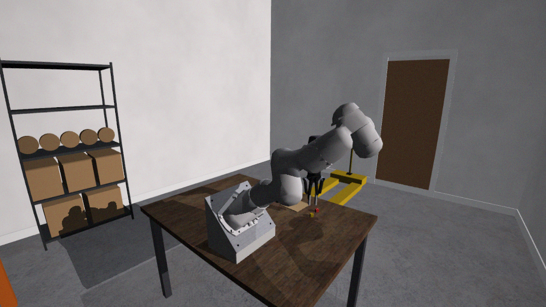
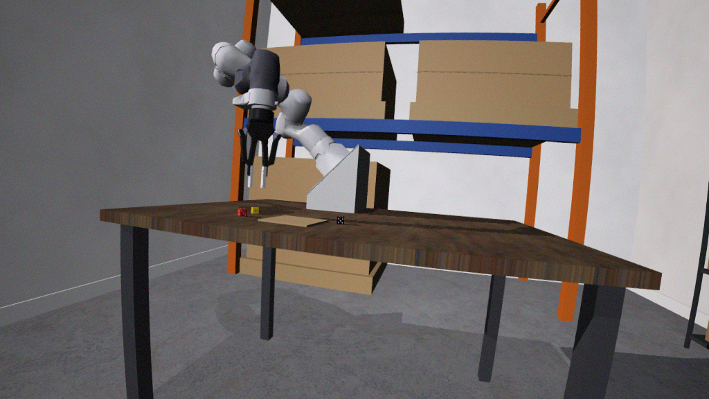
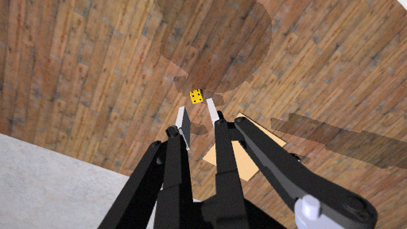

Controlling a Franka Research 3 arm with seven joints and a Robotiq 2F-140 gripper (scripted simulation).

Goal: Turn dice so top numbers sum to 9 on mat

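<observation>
Right now the yellow die is 100 mm below my hand. The rest, counted from my hand: red die: 100 mm below, 70 mm ahead, 10 mm to the right; then black die: 270 mm to the left, 100 mm below, 60 mm ahead; then tan mat: 150 mm to the left, 110 mm below, 90 mm ahead.
</observation>
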